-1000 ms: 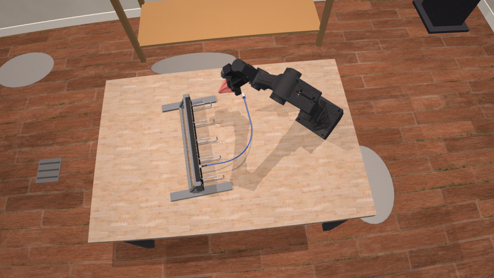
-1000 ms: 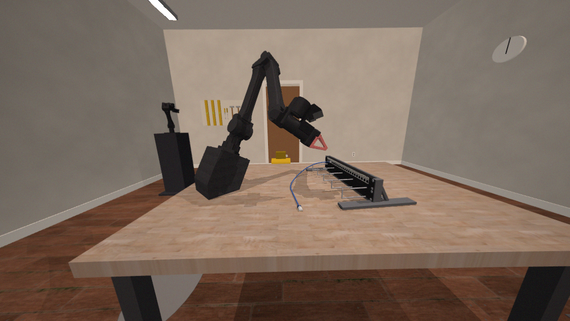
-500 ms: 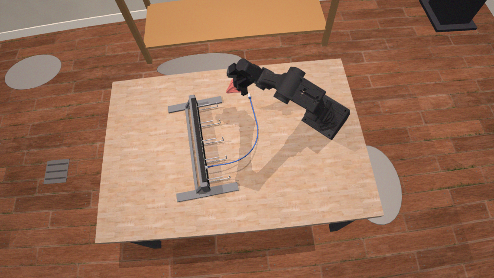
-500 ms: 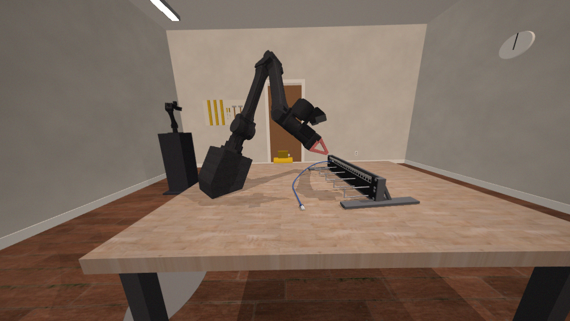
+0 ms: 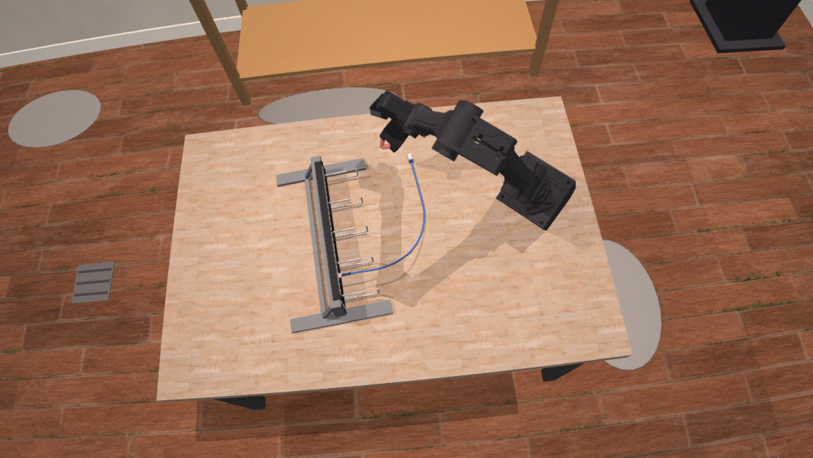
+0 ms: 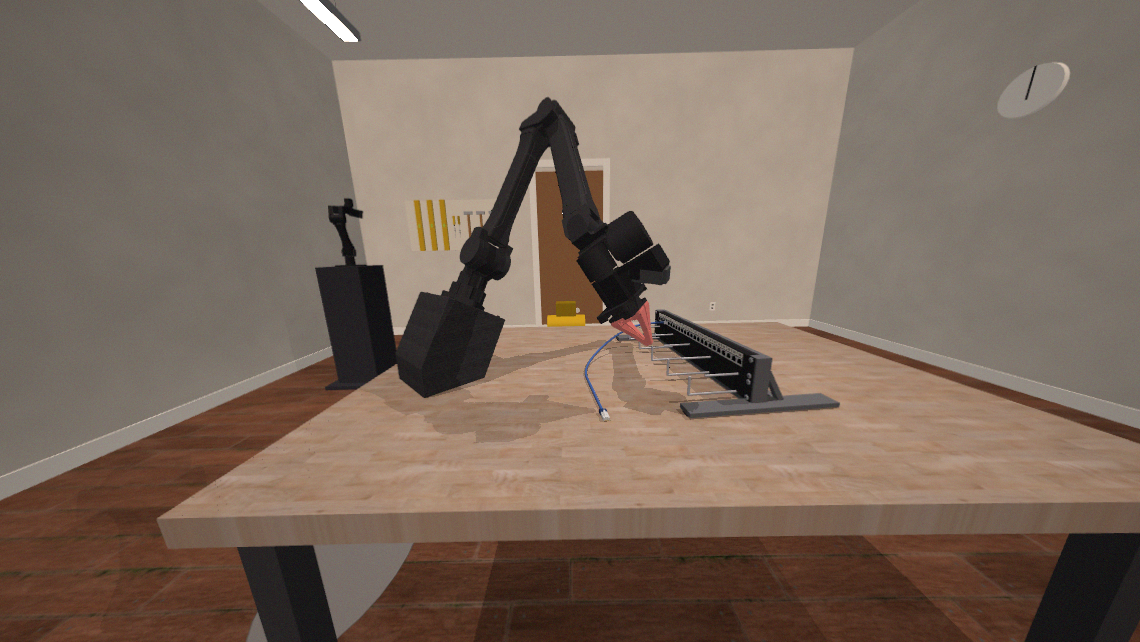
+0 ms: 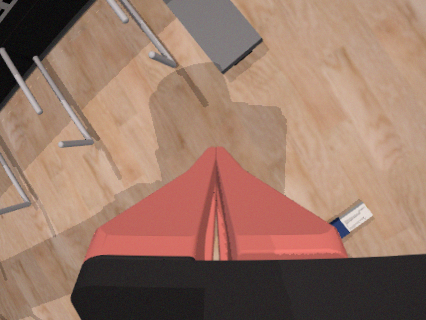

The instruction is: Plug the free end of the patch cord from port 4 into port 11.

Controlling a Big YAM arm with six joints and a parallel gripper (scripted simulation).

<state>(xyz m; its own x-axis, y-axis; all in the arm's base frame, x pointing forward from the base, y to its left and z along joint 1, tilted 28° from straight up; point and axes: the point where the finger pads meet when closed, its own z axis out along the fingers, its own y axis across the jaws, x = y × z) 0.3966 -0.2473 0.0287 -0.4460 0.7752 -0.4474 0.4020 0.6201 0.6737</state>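
Now: hand 13 cm above the white plug, 8 cm past it and 4 cm to the left of it.
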